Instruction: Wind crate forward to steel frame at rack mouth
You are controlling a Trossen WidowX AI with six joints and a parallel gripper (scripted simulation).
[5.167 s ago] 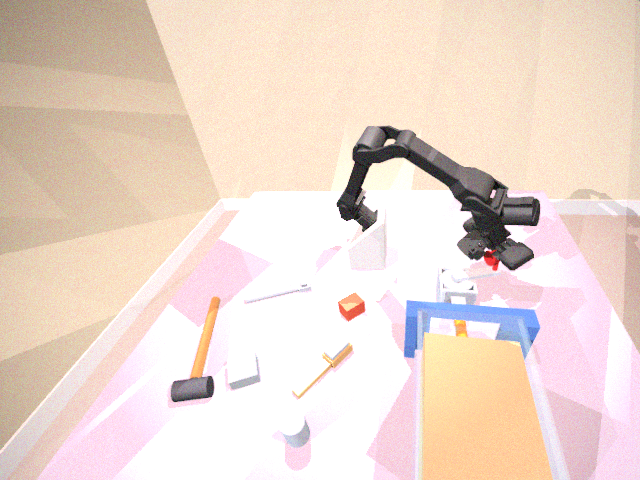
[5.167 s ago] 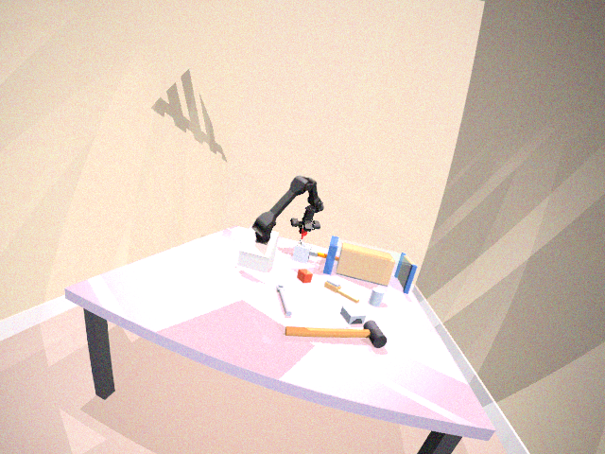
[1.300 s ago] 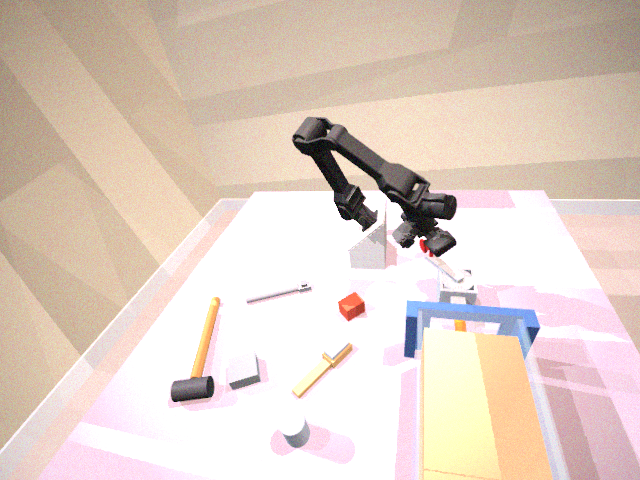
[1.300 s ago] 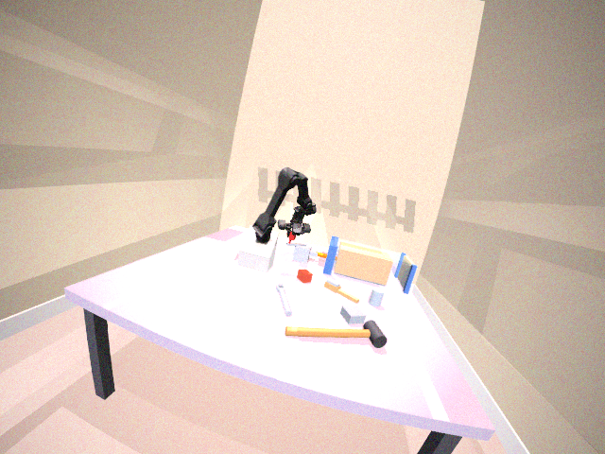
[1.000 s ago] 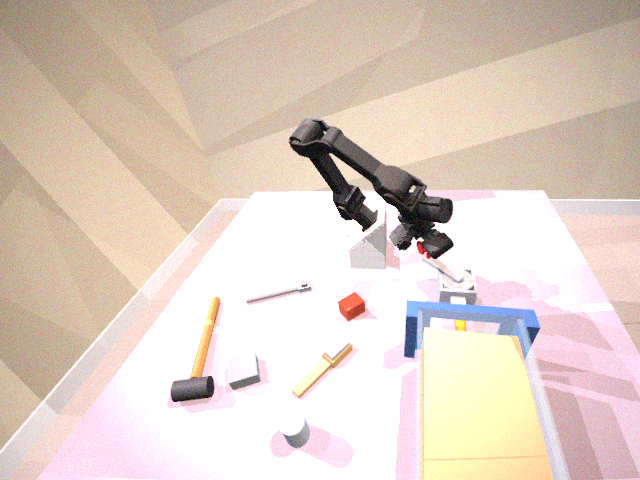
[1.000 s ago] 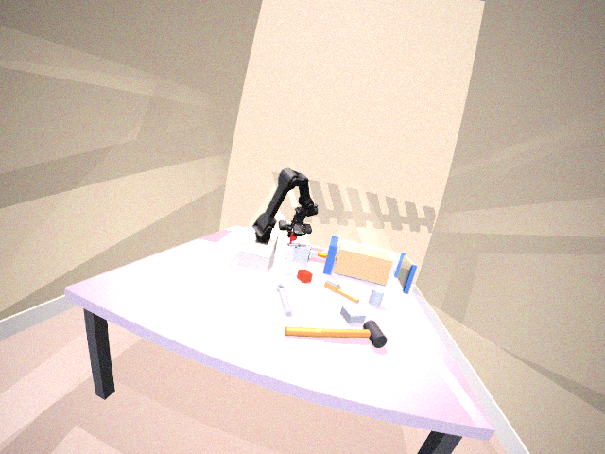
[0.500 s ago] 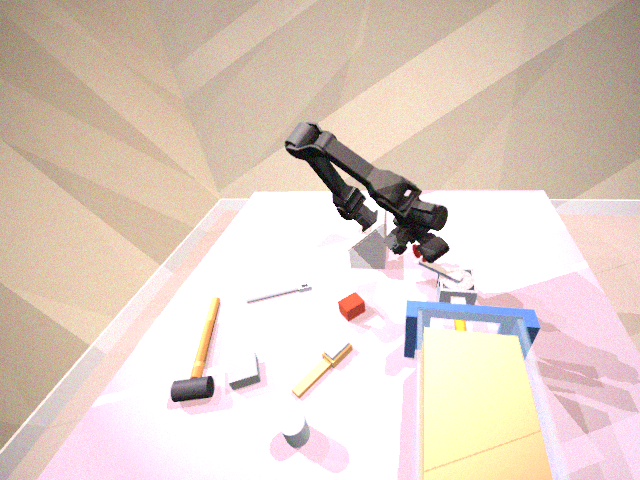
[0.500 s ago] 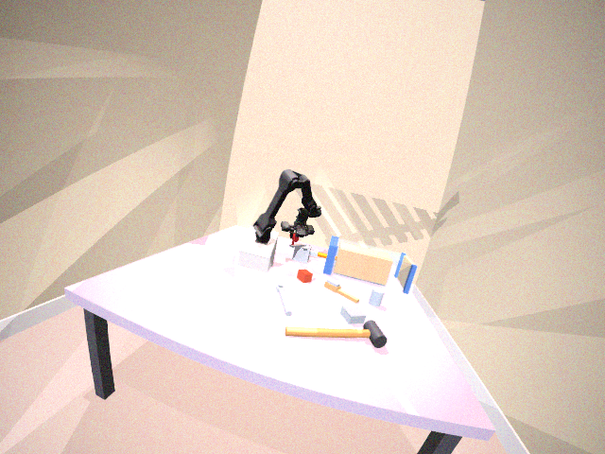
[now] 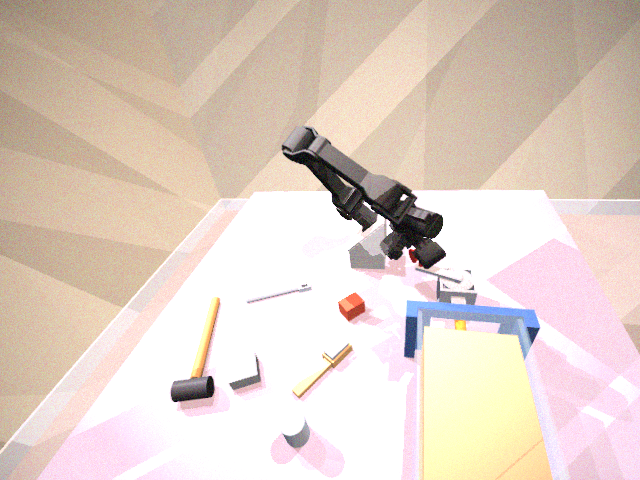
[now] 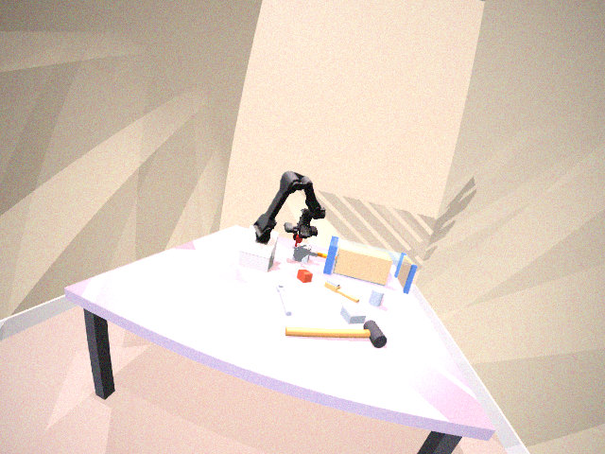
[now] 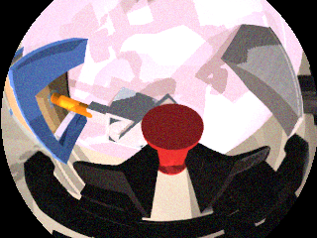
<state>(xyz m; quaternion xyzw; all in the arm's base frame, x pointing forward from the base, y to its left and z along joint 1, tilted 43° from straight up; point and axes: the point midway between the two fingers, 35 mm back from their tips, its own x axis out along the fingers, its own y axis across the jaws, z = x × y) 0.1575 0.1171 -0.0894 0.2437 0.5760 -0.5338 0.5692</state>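
Now: the crank handle 30 mm below my gripper tip, 20 mm to the left of it and 20 mm ahead of it. The rest, counted from my gripper tip: grey winch: 100 mm below, 70 mm to the left, 30 mm ahead; frame: 200 mm ahead, 70 mm to the left, 30 mm below; red knob: 10 mm to the right, 10 mm ahead.
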